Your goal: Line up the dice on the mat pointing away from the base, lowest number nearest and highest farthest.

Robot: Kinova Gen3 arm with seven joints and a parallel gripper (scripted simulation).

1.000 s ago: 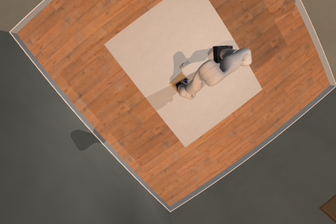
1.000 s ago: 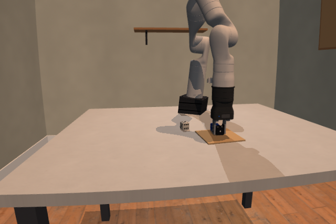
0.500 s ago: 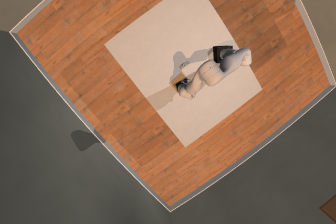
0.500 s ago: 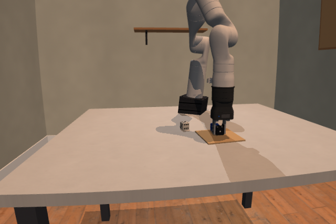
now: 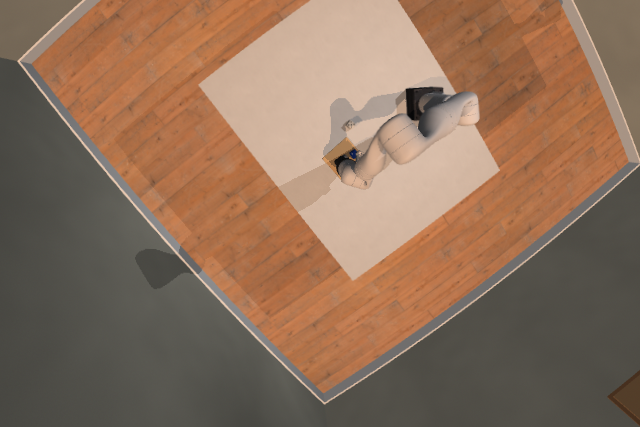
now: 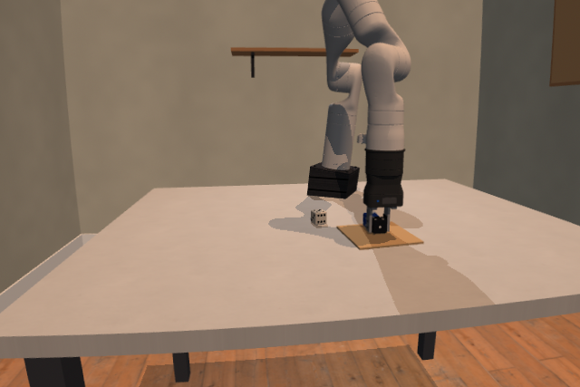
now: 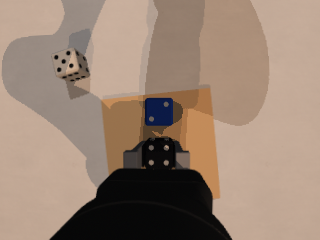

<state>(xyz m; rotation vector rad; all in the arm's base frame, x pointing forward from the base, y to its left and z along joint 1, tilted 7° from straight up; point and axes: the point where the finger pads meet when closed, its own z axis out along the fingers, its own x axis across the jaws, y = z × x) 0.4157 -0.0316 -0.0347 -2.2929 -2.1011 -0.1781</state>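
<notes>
Right now the mat is 30 mm below my hand. Also, from my hand: white die: 110 mm behind, 100 mm to the right, 10 mm below; then blue die: 50 mm behind, 10 mm below.
</notes>
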